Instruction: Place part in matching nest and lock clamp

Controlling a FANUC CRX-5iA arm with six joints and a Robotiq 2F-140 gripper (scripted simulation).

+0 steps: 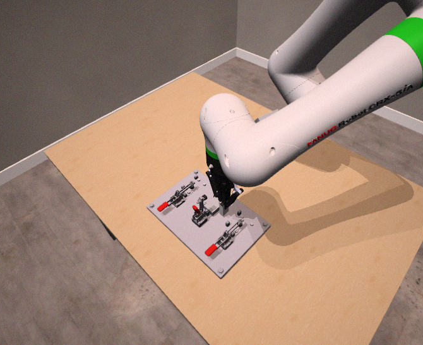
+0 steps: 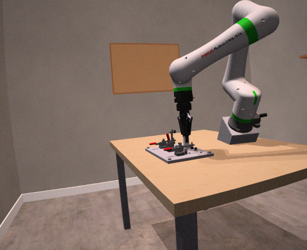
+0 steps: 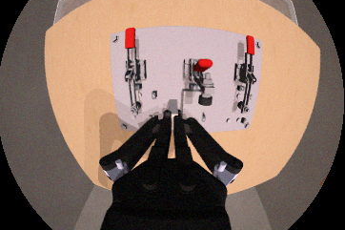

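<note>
Right now my hand is 1 cm short of the grey part, 4 cm to the left of it and 3 cm above it. The rest, counted from my hand: grey fixture plate (5 cm ahead, 3 cm to the right, 5 cm below); clamp (6 cm ahead, 8 cm to the left, 1 cm below).
</note>
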